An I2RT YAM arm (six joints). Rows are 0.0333 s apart.
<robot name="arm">
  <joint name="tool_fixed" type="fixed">
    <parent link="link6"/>
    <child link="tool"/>
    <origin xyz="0 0 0" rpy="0 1.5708 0"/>
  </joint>
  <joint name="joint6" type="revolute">
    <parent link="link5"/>
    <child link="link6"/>
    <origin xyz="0.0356 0 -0.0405" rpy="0 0 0"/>
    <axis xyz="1 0 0"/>
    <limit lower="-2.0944" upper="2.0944"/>
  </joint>
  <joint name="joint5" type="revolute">
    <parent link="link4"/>
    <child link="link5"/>
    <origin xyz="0.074 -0.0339 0.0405" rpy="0 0 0"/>
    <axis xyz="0 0 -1"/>
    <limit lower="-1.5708" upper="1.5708"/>
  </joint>
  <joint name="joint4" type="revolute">
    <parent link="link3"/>
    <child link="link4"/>
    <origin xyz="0.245 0.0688 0.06" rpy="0 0 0"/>
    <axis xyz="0 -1 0"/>
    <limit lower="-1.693" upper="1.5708"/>
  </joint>
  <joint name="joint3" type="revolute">
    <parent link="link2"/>
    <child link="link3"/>
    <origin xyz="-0.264 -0.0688 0" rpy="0 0 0"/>
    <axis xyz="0 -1 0"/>
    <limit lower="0" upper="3.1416"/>
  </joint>
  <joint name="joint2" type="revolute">
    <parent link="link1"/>
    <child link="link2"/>
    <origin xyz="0.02 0.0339 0.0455" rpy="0 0 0"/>
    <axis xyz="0 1 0"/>
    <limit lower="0" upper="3.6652"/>
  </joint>
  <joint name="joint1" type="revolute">
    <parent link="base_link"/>
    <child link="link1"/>
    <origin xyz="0 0 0.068" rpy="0 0 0"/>
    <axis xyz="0 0 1"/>
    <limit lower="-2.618" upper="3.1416"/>
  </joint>
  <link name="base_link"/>
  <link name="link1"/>
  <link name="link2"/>
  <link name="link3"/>
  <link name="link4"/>
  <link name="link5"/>
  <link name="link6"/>
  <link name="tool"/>
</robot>
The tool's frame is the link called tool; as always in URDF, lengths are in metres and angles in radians.
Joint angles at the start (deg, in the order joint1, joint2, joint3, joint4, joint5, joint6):
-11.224 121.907 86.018 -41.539 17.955 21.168
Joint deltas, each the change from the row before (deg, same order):
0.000 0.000 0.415 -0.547 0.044 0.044
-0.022 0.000 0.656 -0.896 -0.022 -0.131
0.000 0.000 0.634 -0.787 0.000 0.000
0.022 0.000 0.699 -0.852 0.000 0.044
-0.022 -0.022 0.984 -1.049 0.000 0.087
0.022 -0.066 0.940 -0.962 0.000 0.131
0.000 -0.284 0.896 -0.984 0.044 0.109
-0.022 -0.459 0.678 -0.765 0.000 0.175
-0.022 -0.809 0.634 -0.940 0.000 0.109
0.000 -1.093 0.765 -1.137 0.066 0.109
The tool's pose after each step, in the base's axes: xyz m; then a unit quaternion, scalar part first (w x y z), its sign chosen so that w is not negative. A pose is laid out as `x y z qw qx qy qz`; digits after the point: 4 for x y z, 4 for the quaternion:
0.4070 -0.0920 0.1390 0.1201 0.2905 0.9381 -0.1456
0.4076 -0.0922 0.1416 0.1179 0.2894 0.9387 -0.1458
0.4083 -0.0924 0.1441 0.1166 0.2892 0.9389 -0.1459
0.4090 -0.0924 0.1469 0.1154 0.2892 0.9390 -0.1460
0.4103 -0.0928 0.1512 0.1151 0.2901 0.9388 -0.1460
0.4115 -0.0929 0.1555 0.1156 0.2910 0.9385 -0.1458
0.4123 -0.0930 0.1613 0.1175 0.2921 0.9379 -0.1459
0.4125 -0.0932 0.1673 0.1208 0.2941 0.9369 -0.1454
0.4118 -0.0933 0.1756 0.1252 0.2957 0.9359 -0.1448
0.4106 -0.0931 0.1864 0.1316 0.2974 0.9345 -0.1446

